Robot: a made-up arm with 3 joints.
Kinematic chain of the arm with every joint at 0, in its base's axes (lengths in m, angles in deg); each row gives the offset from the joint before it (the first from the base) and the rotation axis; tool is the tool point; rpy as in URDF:
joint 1: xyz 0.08 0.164 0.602 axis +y
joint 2: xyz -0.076 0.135 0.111 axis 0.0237 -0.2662 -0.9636
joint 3: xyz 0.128 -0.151 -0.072 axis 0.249 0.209 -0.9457
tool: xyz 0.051 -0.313 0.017 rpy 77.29 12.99 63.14
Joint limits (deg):
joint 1: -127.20..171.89
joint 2: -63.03..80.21
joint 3: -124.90..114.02
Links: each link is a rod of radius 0.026 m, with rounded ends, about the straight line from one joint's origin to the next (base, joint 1, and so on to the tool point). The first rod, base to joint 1, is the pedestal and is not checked.
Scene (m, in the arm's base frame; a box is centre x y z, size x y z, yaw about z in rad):
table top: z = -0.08
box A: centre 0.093 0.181 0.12 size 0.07 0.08 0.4 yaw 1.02
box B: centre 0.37 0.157 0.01 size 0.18 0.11 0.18 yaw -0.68
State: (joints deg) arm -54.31 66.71 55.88
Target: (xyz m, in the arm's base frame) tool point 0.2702 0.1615 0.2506
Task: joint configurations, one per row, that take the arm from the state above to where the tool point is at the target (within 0.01 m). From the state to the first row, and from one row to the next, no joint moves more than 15 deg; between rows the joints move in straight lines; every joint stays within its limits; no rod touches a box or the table.
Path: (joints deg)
1: -62.44 61.15 41.41
2: -70.57 55.59 26.94
3: -78.70 50.04 12.47
4: -86.40 51.16 24.66
5: -94.11 52.28 36.85
6: -101.81 53.40 49.04
7: -109.51 54.52 61.22

